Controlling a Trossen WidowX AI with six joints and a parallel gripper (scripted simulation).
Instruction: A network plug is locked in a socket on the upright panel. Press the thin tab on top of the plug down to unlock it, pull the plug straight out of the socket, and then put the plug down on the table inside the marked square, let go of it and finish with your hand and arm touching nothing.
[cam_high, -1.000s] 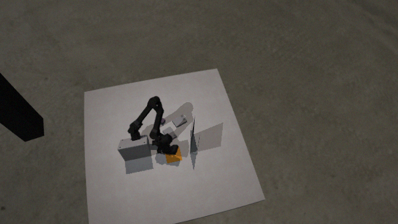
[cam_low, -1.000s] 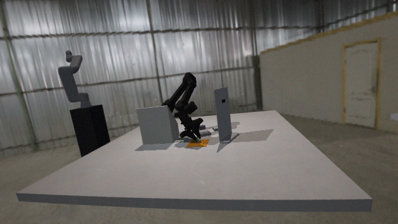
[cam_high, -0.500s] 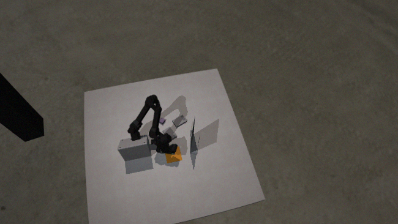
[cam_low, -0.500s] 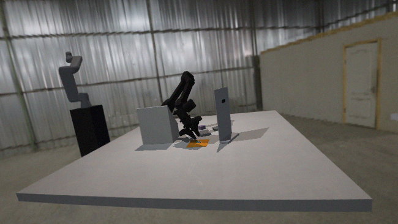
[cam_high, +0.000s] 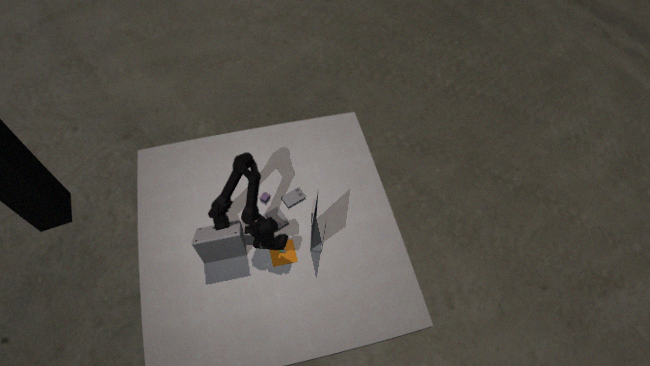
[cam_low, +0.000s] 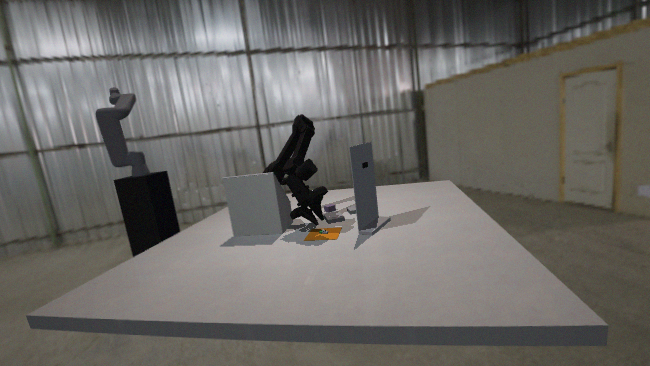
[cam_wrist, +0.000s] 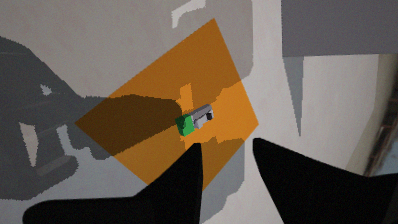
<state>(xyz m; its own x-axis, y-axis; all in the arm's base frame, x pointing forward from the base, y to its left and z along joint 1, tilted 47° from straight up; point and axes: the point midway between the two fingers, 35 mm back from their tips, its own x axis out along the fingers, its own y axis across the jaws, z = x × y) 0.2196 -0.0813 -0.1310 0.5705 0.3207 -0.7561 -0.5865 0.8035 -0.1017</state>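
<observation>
Now: gripper tip 10 mm short of the plug and 40 mm above it. Also, from my gripper tip: upright panel (190 mm ahead, 30 mm to the left, 100 mm above); marked orange square (10 mm ahead, 40 mm below); small purple block (20 mm ahead, 310 mm to the left, 30 mm below).
</observation>
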